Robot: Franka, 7 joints.
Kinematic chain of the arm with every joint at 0, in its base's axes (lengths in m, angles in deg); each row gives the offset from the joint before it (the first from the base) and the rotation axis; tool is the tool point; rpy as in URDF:
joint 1: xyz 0 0 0.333 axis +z
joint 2: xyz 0 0 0 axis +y
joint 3: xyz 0 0 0.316 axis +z
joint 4: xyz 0.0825 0 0 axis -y
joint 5: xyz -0.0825 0 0.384 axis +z
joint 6: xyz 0 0 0 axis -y
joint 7: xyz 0.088 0 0 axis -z
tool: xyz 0 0 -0.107 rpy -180 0 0
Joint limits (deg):
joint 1: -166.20..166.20
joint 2: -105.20..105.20
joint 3: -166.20..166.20
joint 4: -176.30..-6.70
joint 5: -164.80..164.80
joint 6: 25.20..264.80
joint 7: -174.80..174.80
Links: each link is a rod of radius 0.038 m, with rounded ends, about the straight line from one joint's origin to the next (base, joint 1, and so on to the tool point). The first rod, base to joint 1, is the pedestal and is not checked.
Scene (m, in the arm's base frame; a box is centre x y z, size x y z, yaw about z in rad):
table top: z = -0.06
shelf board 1: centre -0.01 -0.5 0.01 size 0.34 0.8 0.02 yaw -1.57
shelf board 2: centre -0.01 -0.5 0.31 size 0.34 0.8 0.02 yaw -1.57
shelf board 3: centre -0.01 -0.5 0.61 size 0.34 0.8 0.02 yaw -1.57
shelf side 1: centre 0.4 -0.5 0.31 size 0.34 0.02 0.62 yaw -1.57
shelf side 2: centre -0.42 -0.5 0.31 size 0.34 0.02 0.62 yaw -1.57
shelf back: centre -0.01 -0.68 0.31 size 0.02 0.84 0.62 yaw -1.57
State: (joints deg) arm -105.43 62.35 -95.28 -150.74 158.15 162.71 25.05
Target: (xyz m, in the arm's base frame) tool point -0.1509 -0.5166 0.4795
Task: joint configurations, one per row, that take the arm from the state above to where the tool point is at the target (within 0.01 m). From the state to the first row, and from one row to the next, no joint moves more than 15 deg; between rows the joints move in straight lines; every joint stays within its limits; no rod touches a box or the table.
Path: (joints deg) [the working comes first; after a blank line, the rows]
Joints at the target: -25.56 81.40 -101.37 -117.11 156.43 166.92 25.05
Straight joint move there: touches shelf side 2.

1: -90.56 63.85 -94.24 -152.63 159.63 166.45 23.95
2: -75.69 65.34 -93.20 -154.52 161.10 170.20 22.85
3: -60.81 66.84 -92.17 -156.41 162.58 173.94 21.76
4: -49.06 71.69 -95.23 -143.31 160.53 171.60 22.85
5: -37.31 76.55 -98.30 -130.21 158.48 169.26 23.95
6: -25.56 81.40 -101.37 -117.11 156.43 166.92 25.05

